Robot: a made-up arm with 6 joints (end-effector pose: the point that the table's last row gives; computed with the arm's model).
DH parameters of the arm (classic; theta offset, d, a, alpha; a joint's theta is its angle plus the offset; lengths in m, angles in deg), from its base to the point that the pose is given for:
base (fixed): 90 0.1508 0.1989 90
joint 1: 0 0.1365 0.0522 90
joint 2: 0 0.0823 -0.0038 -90
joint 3: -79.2 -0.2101 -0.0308 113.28
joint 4: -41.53 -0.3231 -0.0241 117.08
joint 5: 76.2 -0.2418 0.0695 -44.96
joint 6: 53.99 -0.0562 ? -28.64
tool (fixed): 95.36 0.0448 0 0
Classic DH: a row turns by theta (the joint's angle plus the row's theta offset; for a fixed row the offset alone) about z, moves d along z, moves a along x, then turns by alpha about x.
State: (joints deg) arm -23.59 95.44 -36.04 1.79 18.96 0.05
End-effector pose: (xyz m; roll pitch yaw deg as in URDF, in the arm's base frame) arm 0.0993 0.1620 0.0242 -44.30 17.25 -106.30
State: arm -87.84 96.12 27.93 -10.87 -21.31 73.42
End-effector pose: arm 0.2829 0.0592 0.1459 -77.28 -27.88 9.79
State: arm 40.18 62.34 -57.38 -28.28 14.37 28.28
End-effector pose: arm 0.0412 0.3709 -0.0256 117.45 63.65 97.41
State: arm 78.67 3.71 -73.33 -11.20 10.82 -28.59
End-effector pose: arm 0.0887 0.3144 0.0889 4.01 48.26 -9.94
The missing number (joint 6, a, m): 0.0878
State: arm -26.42 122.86 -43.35 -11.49 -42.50 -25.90
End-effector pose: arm 0.1488 0.2286 -0.1684 21.76 -7.53 -169.33
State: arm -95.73 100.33 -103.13 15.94 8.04 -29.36
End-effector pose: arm 0.1152 0.1302 0.0935 40.32 -53.16 124.78
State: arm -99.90 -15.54 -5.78 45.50 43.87 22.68
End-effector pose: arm 0.2161 0.2548 0.0481 -169.31 12.24 -41.89
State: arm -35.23 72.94 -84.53 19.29 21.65 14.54
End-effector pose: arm 0.1703 0.1403 0.0971 -106.62 -13.44 -104.36
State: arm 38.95 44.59 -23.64 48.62 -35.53 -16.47
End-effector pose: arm 0.1503 0.2610 0.1123 20.40 -8.36 -71.21
